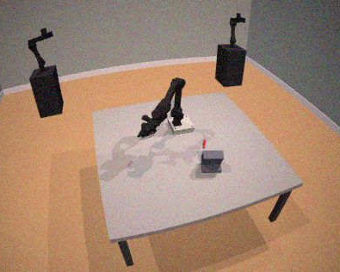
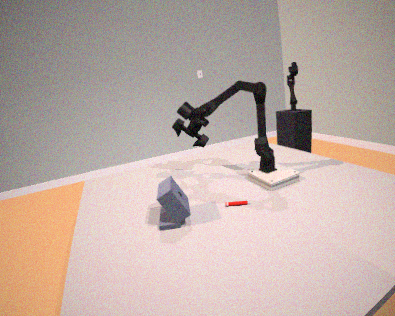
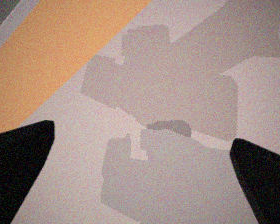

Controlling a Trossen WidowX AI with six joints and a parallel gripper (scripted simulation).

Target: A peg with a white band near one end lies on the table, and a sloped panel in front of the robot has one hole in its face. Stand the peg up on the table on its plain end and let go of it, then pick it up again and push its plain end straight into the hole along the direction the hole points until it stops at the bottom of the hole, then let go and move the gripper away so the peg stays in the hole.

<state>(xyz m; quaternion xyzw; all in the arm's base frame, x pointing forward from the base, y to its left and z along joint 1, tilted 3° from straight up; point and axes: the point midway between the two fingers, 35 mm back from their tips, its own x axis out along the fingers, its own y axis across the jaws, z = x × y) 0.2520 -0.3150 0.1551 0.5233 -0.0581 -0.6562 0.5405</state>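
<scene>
The red peg lies 460 mm to the left of my gripper tip, 170 mm below it and 10 mm ahead of it. From my gripper tip the other things lie so: grey sloped panel 420 mm to the left, 220 mm ahead, 100 mm below.
</scene>
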